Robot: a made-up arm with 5 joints.
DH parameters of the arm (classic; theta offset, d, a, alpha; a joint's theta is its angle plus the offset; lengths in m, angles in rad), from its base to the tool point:
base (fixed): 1.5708 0.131 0 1.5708
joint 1: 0.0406 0 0.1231 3.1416
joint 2: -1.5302 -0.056 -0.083 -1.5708
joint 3: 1.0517 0 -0.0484 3.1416
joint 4: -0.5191 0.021 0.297 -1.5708
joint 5: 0.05 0 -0.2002 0
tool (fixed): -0.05 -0.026 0 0
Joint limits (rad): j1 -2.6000..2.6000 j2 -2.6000..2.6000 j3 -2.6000..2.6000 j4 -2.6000..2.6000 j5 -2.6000..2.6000
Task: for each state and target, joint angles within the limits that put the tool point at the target. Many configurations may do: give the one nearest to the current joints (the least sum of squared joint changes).
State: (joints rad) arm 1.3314 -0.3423 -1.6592 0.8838 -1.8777
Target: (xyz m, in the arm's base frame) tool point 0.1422 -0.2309 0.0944
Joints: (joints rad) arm 1.5530 -1.2785 -1.1216 0.2905 -1.9493
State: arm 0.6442 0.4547 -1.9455 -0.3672 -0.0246
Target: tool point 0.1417 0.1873 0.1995
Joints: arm 0.4975 0.4444 -1.8628 -0.4942 -0.5890
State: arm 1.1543 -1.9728 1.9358 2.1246 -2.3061
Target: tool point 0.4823 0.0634 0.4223
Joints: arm 0.8259 -1.7610 2.1368 1.9098 -2.4250
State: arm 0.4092 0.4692 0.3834 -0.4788 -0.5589
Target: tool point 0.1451 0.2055 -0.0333
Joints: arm 0.3465 0.5146 0.1466 -0.2932 -0.8708
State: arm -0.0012 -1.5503 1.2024 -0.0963 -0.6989
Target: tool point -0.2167 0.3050 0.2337
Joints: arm -0.2448 -1.5044 1.7781 -0.9007 -1.5116
